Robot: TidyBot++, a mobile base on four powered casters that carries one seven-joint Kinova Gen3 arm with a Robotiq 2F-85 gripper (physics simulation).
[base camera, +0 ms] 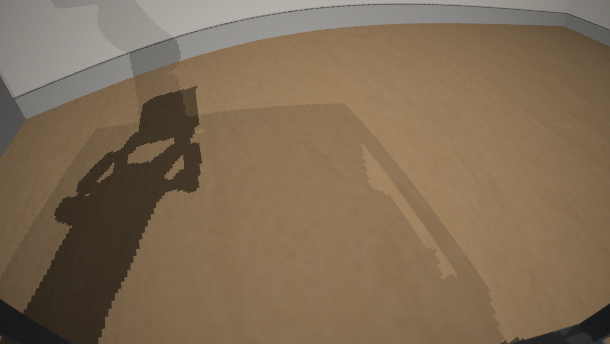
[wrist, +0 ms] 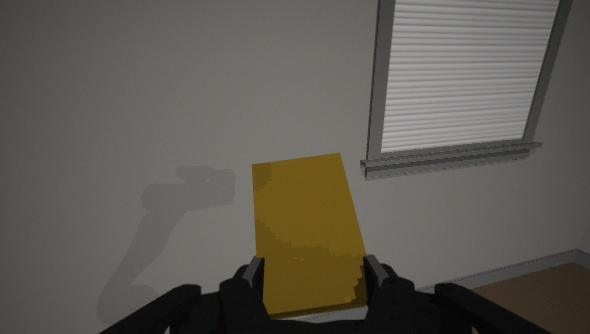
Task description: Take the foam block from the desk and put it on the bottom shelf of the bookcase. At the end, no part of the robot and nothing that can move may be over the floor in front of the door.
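Places are measured from the arm's base along level axes (x back, y right, z up), in metres.
Pixels of known places: gripper, fingertip midpoint: (wrist: 313,272).
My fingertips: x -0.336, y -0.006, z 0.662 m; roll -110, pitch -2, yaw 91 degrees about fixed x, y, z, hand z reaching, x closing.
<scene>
Ahead of a thing's pixels: the offset from my fingertips to its top centre. "spot": to the spot under its first point. Level surfaces: height alone.
The yellow foam block @(dx -0.026, dy -0.005, dz +0.057 m) (wrist: 307,215) is between the two fingers of my gripper (wrist: 313,272) in the wrist view, and it sticks out beyond the fingertips with a slight tilt. The gripper is shut on the block, with a finger against each side. The base camera shows the shadow of the arm and gripper on the floor at the left, not the gripper itself. The desk, the bookcase's shelves and the door do not show in either view.
A wall (wrist: 150,100) with a blind-covered window @(spot: dx -1.078, dy +0.614, dz +0.085 m) (wrist: 465,75) at the right stands beyond the block. In the base camera view, a grey baseboard (base camera: 350,16) runs behind the wooden floor @(dz -1.059 m) (base camera: 450,125). A grey upright surface (base camera: 7,117) shows at the left edge.
</scene>
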